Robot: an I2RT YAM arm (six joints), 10 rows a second.
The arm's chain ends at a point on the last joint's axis. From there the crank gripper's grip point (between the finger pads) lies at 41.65 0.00 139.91 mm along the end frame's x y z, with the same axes.
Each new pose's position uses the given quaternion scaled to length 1; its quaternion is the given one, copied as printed.
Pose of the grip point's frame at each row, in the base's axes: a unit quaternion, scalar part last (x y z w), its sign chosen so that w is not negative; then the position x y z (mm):
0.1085 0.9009 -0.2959 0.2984 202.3 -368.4 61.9
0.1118 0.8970 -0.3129 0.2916 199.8 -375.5 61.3
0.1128 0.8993 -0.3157 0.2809 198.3 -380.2 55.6
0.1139 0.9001 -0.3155 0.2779 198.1 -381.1 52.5
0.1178 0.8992 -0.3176 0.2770 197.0 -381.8 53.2
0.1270 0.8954 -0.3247 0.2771 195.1 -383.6 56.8
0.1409 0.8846 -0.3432 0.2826 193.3 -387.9 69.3
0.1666 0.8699 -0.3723 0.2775 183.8 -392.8 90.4
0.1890 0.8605 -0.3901 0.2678 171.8 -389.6 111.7
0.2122 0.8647 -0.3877 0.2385 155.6 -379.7 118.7
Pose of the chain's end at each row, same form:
0.1085 0.9009 -0.2959 0.2984 169.3 -285.5 177.5
0.1118 0.8970 -0.3129 0.2916 169.9 -288.6 174.7
0.1128 0.8993 -0.3157 0.2809 171.6 -293.0 169.6
0.1139 0.9001 -0.3155 0.2779 172.3 -294.0 166.8
0.1178 0.8992 -0.3176 0.2770 171.9 -294.3 167.3
0.1270 0.8954 -0.3247 0.2771 171.1 -294.4 169.8
0.1409 0.8846 -0.3432 0.2826 170.2 -294.1 178.8
0.1666 0.8699 -0.3723 0.2775 166.5 -292.7 195.3
0.1890 0.8605 -0.3901 0.2678 160.7 -286.4 214.3
0.2122 0.8647 -0.3877 0.2385 154.1 -279.3 224.7

